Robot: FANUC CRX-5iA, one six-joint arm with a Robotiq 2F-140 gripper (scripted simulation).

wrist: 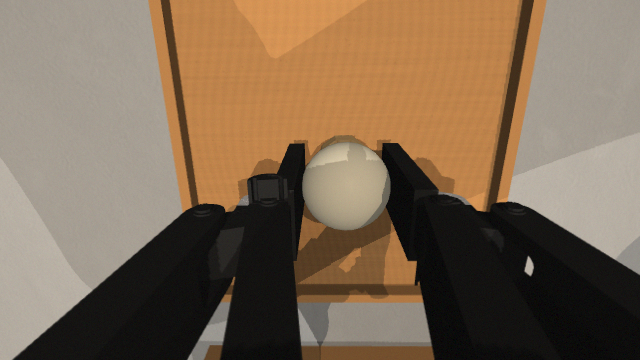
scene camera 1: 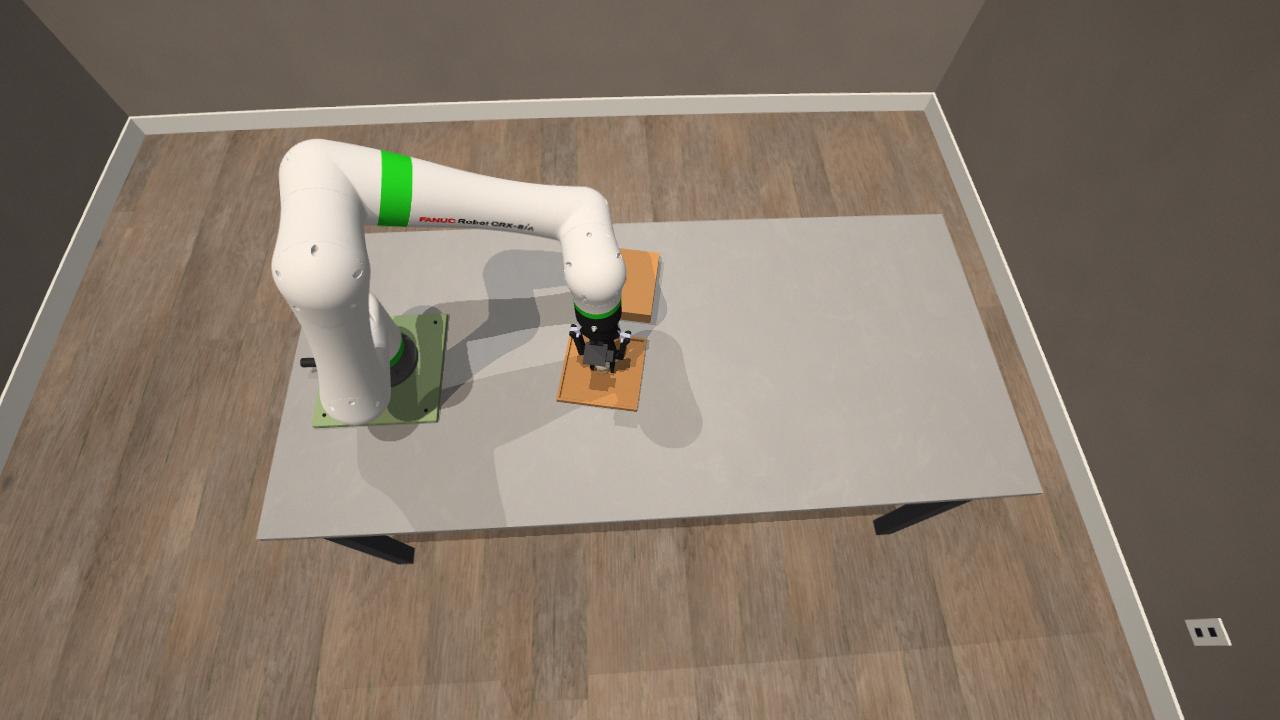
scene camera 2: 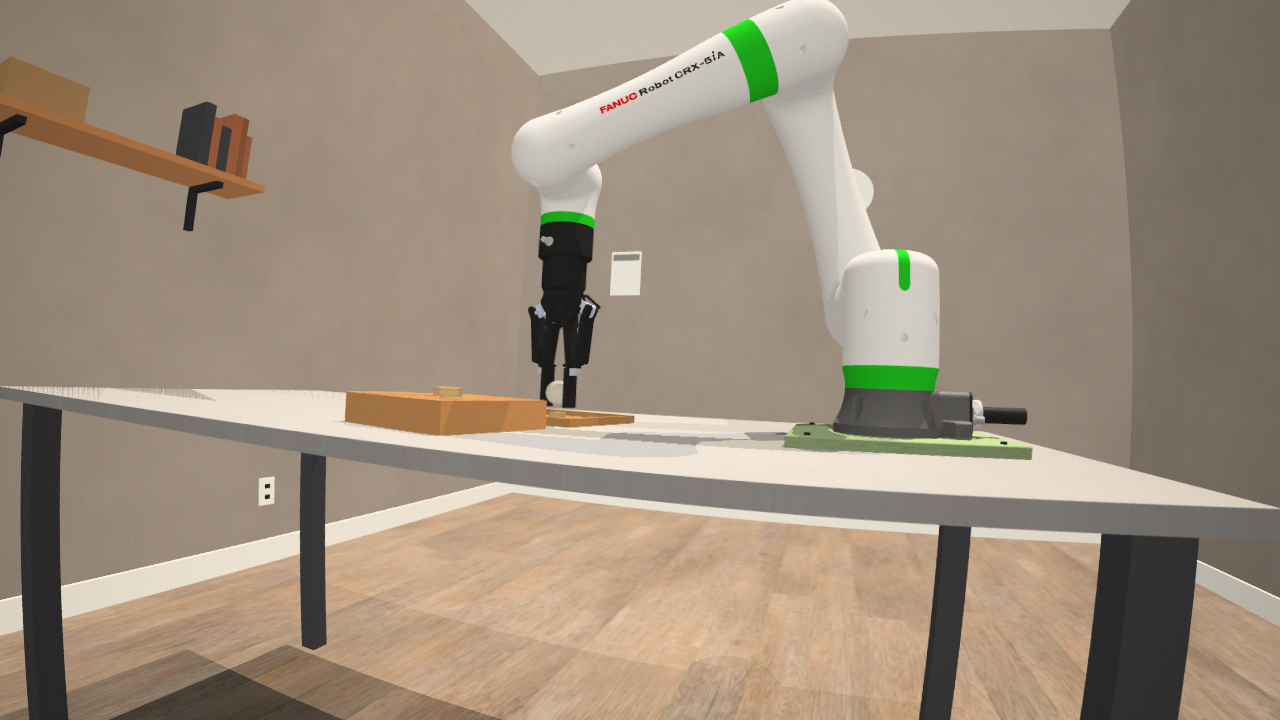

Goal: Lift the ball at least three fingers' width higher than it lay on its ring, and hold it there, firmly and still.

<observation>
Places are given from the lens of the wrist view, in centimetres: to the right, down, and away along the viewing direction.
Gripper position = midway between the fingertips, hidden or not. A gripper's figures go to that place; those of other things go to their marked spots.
gripper (wrist: pixel 343 168): 1, -1, 17
cream ball (wrist: pixel 346 186): 1, 0, 13
tray (wrist: pixel 451 90): 7, -5, 18
The marked spots on the cream ball and the tray are 9 cm apart.
</observation>
